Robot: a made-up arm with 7 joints.
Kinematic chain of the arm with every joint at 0, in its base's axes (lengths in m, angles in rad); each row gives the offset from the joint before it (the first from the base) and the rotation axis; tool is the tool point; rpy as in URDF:
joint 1: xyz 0 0 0.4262 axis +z
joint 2: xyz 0 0 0 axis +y
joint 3: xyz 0 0 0.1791 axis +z
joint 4: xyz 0.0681 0 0 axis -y
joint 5: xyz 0.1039 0 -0.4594 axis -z
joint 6: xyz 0 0 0 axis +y
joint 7: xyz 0.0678 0 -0.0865 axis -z
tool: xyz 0 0 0 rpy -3.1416 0 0
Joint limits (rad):
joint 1: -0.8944..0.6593
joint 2: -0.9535..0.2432
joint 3: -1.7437..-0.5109
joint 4: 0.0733..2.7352
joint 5: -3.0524..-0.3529
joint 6: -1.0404..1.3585
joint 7: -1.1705..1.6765
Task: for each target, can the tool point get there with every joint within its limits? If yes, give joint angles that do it. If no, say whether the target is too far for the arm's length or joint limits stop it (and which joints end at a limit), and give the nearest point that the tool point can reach.
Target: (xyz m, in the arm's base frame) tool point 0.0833 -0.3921 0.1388
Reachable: yes | joints -0.0998 -0.1259 -1.3713 0.4147 -1.7626 0.5948 -0.1645
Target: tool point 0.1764 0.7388 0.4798
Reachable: no: joint limits stop it (at a limit: joint 1, joint 2, joint 3, joint 4) | nearest point 0.2940 0.2263 0.4263 | short by 0.529 m
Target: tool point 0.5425 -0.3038 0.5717
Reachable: yes | joints 0.4513 -0.2236 -0.9572 1.1717 -1.0398 0.4926 1.2818
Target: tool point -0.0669 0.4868 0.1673
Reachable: no: joint limits stop it (at a limit: joint 1, joint 3, joint 4) | nearest point 0.1747 0.1471 0.1854 | short by 0.417 m
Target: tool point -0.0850 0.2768 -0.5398
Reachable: no: too far | nearest point 0.1135 0.0292 0.0238 | short by 0.647 m
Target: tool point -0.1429 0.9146 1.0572
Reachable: no: too far | nearest point -0.3055 0.4024 0.9325 | short by 0.552 m
